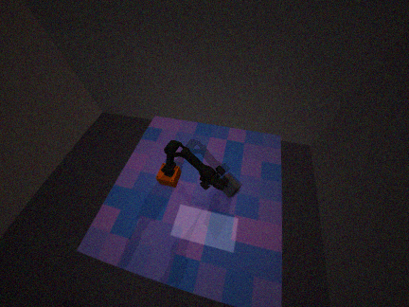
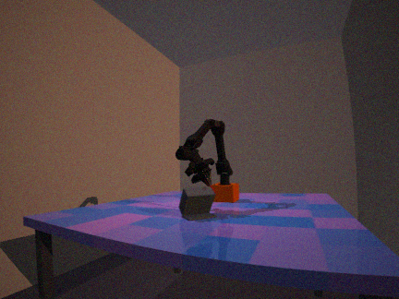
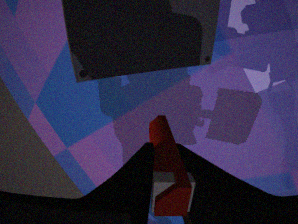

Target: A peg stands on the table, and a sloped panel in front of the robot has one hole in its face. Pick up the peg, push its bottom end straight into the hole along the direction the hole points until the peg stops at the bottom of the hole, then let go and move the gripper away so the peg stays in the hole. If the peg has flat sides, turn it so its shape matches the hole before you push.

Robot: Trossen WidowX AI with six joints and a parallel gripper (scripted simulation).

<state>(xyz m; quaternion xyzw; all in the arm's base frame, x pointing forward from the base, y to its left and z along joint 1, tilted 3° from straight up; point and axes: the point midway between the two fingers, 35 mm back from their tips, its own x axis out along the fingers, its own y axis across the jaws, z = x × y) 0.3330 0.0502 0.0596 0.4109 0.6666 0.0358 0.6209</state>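
Now: the dark grey sloped panel 110 mm ahead of my gripper tip, 60 mm below it and 10 mm to the right of it. Also, from my gripper tip: dark red peg (10 mm to the right, 10 mm above).
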